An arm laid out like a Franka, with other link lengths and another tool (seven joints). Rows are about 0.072 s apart.
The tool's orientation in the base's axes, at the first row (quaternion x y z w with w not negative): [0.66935 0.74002 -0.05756 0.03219]
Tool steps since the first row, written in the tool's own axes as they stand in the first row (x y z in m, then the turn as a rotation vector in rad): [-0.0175 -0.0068 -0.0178 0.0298 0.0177 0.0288]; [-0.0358 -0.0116 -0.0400 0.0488 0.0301 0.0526]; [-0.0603 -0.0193 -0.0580 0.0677 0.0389 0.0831]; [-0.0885 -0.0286 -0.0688 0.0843 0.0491 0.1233]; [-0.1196 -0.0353 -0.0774 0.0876 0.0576 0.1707]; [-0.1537 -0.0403 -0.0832 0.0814 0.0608 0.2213]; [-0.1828 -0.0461 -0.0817 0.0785 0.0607 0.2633]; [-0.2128 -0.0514 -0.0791 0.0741 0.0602 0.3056]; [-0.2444 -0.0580 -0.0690 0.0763 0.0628 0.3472]
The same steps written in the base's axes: [-0.0045 -0.0156 0.0201 0.0137 0.0274 -0.0330]; [-0.0067 -0.0313 0.0446 0.0234 0.0443 -0.0595]; [-0.0113 -0.0540 0.0658 0.0293 0.0599 -0.0925]; [-0.0174 -0.0813 0.0804 0.0366 0.0722 -0.1348]; [-0.0206 -0.1115 0.0931 0.0433 0.0702 -0.1826]; [-0.0220 -0.1449 0.1033 0.0457 0.0579 -0.2321]; [-0.0248 -0.1744 0.1057 0.0446 0.0496 -0.2734]; [-0.0271 -0.2049 0.1071 0.0433 0.0398 -0.3147]; [-0.0307 -0.2380 0.1013 0.0445 0.0369 -0.3563]
